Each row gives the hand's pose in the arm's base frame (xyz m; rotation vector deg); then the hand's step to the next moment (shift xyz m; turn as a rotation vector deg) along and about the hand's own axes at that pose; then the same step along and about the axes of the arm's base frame.
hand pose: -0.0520 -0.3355 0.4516 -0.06 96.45 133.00
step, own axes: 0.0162 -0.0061 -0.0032 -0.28 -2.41 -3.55
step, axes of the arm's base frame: -0.0148 0.0023 -0.0093 0.24 -2.68 -3.35
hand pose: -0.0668 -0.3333 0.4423 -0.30 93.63 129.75
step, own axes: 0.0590 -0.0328 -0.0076 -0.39 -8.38 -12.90
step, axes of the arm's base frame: -0.0478 0.0183 -0.0447 0.16 -9.68 -11.96
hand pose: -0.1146 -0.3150 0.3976 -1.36 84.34 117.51
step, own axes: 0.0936 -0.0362 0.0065 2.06 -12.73 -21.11
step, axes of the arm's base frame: -0.0569 0.0559 -0.0613 -2.40 -14.80 -19.68
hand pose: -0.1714 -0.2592 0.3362 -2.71 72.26 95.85
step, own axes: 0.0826 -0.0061 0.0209 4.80 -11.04 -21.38
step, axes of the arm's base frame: -0.0267 0.0706 -0.0400 -5.11 -13.09 -20.12
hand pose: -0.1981 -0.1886 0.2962 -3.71 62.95 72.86
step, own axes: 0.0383 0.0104 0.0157 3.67 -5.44 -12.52
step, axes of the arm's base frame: -0.0026 0.0407 -0.0126 -3.88 -6.67 -11.84
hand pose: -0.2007 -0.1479 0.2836 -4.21 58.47 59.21
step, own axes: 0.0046 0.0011 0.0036 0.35 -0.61 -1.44
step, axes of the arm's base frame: 0.0021 0.0055 -0.0009 -0.47 -0.81 -1.30
